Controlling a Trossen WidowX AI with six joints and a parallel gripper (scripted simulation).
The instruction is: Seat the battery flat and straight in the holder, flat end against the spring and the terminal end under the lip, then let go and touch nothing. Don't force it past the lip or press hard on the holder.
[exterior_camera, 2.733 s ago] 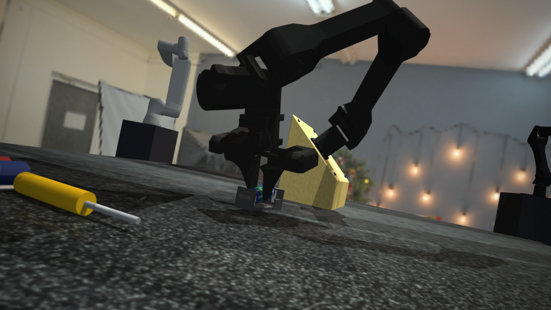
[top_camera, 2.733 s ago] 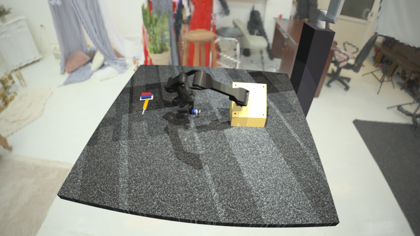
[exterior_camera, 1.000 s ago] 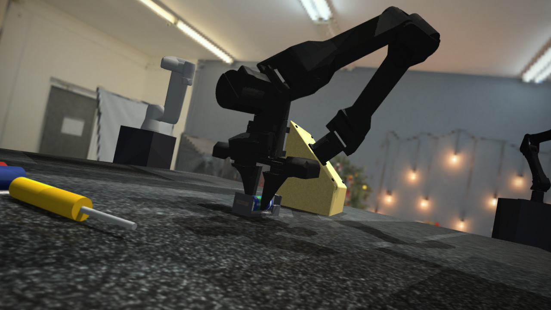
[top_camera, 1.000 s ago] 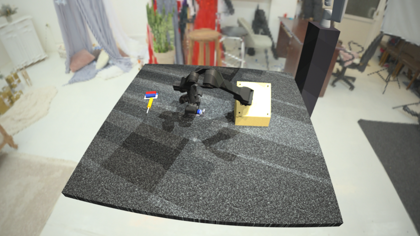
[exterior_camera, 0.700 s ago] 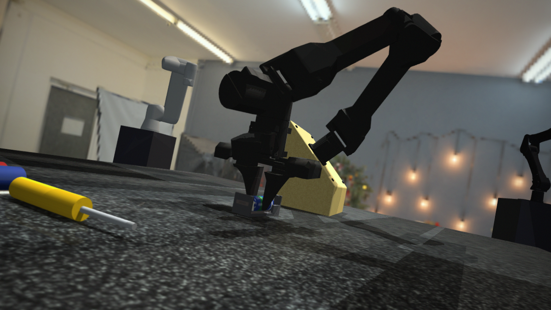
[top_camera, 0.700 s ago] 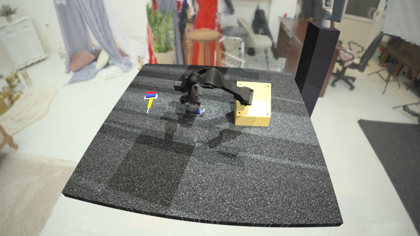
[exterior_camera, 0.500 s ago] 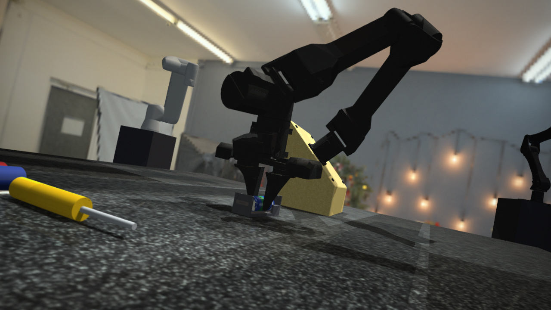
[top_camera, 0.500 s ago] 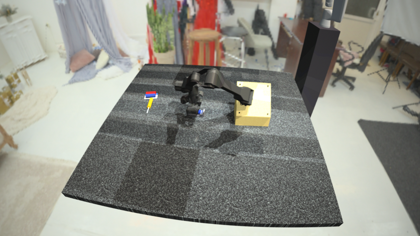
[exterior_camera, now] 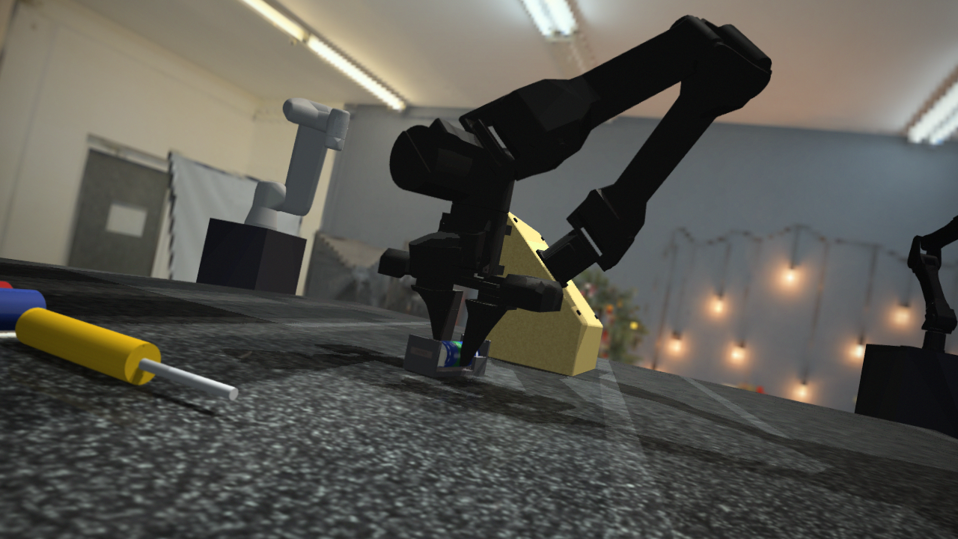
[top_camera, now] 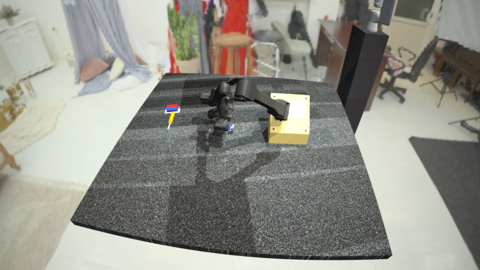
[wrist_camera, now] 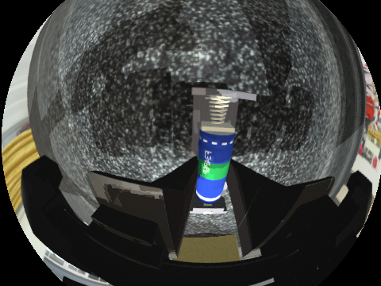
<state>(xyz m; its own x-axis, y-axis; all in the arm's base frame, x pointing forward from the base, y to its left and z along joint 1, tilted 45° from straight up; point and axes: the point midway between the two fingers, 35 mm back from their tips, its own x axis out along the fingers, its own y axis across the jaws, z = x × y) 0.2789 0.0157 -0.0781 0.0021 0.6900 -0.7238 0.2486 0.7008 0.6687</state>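
The battery is 10 mm above my gripper tip. From my gripper tip the other things lie so: yellow-handled screwdriver: 310 mm ahead, 80 mm to the right.
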